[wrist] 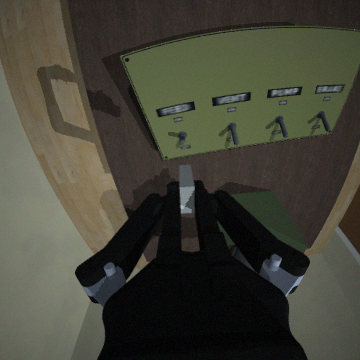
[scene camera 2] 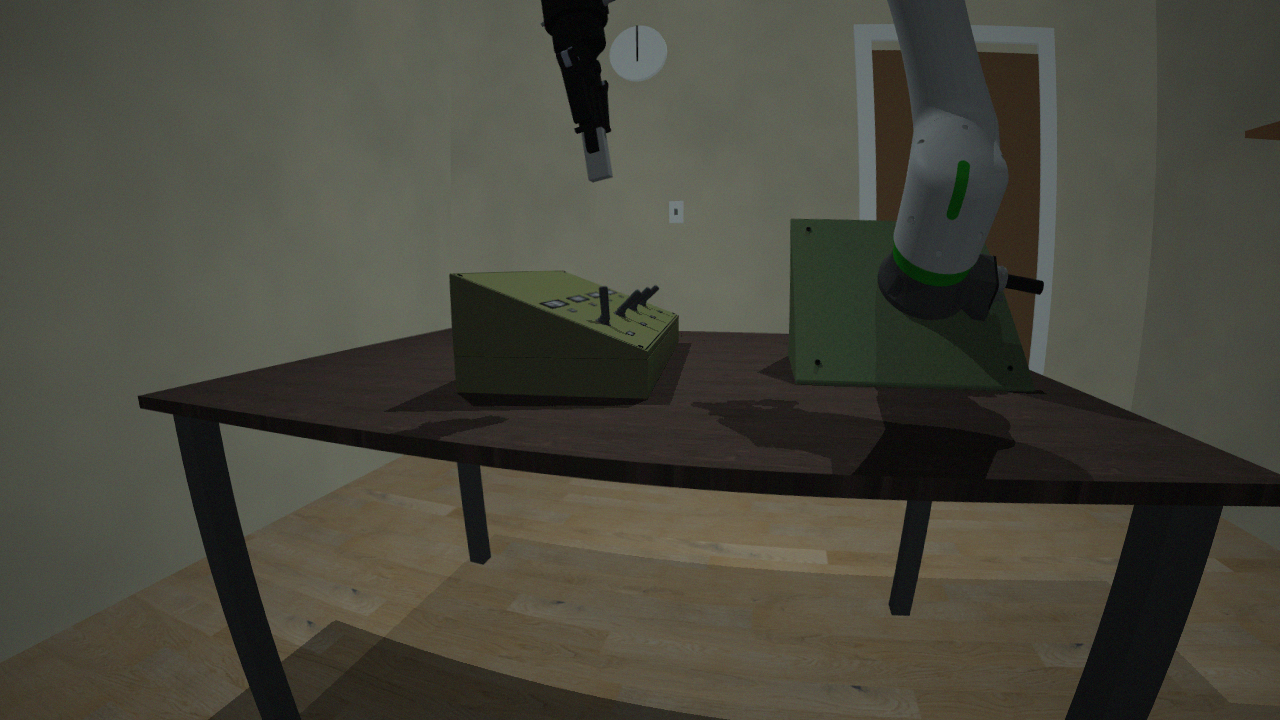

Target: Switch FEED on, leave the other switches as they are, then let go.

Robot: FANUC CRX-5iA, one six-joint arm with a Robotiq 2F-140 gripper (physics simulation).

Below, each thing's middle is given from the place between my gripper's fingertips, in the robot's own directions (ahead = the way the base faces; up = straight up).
The olive switch box (scene camera 2: 542, 333) lies 100 mm ahead of my hand, 150 mm to the right of it and 200 mm below it.
